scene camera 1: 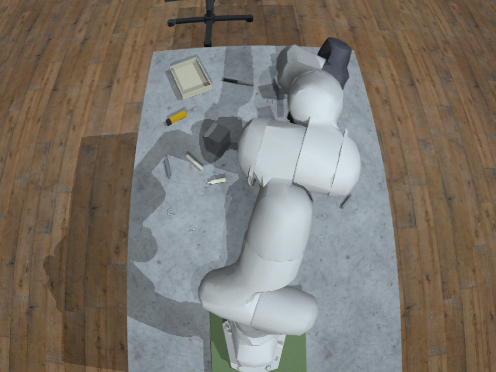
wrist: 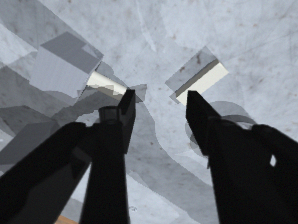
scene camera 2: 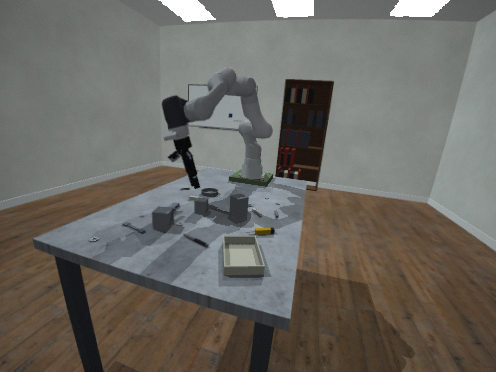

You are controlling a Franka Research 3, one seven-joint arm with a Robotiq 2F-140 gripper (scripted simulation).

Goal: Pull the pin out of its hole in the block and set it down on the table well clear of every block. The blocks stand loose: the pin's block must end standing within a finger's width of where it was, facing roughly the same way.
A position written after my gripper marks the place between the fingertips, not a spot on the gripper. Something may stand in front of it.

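Observation:
In the wrist view I see my gripper (wrist: 160, 103) and a cream piece (wrist: 216, 70). There is a cream tray (scene camera 1: 192, 80) too, and the tray is out of frame in the wrist view.

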